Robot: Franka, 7 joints.
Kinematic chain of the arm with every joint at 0, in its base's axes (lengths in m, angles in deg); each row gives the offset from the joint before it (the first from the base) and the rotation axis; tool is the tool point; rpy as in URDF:
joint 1: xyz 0 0 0.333 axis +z
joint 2: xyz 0 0 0 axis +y
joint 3: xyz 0 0 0.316 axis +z
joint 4: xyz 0.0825 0 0 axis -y
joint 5: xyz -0.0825 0 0.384 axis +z
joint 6: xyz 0 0 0 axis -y
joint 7: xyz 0.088 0 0 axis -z
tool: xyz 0 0 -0.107 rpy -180 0 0
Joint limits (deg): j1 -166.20..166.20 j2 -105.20..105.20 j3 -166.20..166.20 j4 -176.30..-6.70 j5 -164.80..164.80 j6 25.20..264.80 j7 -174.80..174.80
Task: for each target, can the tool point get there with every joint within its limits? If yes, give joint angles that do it. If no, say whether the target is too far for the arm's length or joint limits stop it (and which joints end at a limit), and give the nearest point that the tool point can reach.
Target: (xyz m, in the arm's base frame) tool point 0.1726 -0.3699 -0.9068
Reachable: no: too far | nearest point 0.1457 -0.3122 -0.3572 | short by 0.553 m
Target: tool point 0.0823 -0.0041 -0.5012
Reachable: no: joint limits stop it (at a limit: joint 2) | nearest point 0.1309 -0.0065 -0.3385 | short by 0.170 m
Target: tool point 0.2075 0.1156 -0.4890
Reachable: no: joint limits stop it (at a limit: joint 2) | nearest point 0.2154 0.1200 -0.3595 | short by 0.130 m
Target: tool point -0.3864 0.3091 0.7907
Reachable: yes | joints -93.90 -75.81 -59.37 -89.37 81.18 83.29 -144.59
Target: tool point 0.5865 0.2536 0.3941
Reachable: yes | joints -24.74 34.23 45.42 -104.85 98.36 89.10 -141.00
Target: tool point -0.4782 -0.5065 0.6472
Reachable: yes | joints 12.77 -53.64 -117.86 -64.00 -49.61 215.74 1.70
